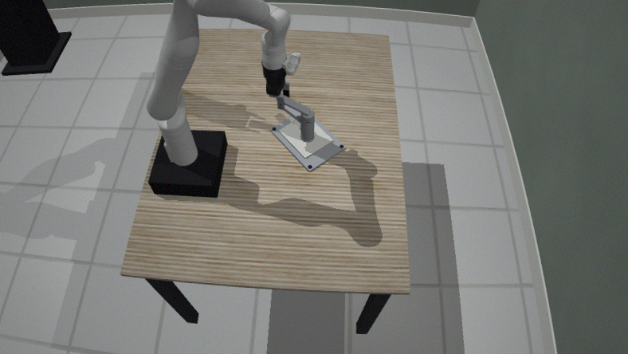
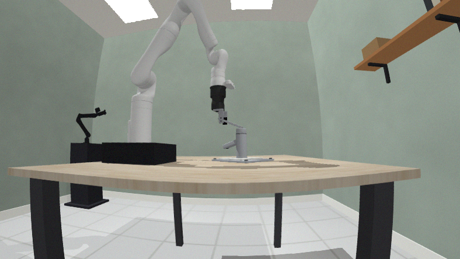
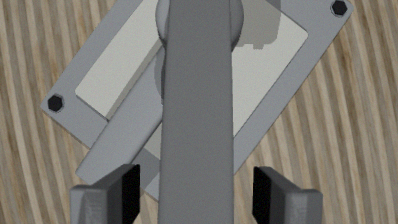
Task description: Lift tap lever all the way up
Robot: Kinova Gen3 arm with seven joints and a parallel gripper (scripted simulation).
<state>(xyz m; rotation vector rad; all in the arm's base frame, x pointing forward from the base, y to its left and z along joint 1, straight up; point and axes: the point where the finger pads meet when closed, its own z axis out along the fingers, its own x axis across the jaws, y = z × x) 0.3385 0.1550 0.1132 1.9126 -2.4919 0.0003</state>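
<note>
The lever lies 30 mm ahead of my hand, 10 mm to the right of it and 20 mm below it. Round my hand: plate 80 mm ahead, 20 mm to the right, 180 mm below; grey tap 60 mm ahead, 70 mm below.
</note>
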